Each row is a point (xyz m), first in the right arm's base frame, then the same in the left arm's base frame.
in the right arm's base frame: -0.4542 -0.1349 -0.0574
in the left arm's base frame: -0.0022 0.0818 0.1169
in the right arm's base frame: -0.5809 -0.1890 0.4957
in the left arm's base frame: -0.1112 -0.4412 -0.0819
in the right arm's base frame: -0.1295 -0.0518 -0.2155
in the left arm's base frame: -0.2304 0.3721 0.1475
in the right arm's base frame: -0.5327 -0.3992 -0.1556
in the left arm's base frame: 0.0917 0.0172 0.3865
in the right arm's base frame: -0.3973 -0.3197 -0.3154
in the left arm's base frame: 0.0370 0.2341 0.3983
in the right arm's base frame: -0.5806 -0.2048 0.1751
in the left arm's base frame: 0.0158 -0.1868 0.0670
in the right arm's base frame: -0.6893 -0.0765 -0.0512
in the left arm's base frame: 0.2140 0.0109 0.0336
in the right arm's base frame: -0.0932 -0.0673 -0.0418
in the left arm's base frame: -0.3341 0.2380 0.0929
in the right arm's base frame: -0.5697 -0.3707 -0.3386
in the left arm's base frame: 0.2006 0.1643 0.4333
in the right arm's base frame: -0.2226 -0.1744 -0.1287
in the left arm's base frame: -0.1880 0.2124 0.2102
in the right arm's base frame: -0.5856 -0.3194 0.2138
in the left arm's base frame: -0.0026 -0.2697 0.1532
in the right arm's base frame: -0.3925 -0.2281 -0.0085
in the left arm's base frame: -0.0843 0.0256 0.1876
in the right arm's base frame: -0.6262 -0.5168 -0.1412
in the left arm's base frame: 0.1638 -0.0815 0.4750
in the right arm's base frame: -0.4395 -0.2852 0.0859
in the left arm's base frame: -0.0828 -0.0942 0.1937
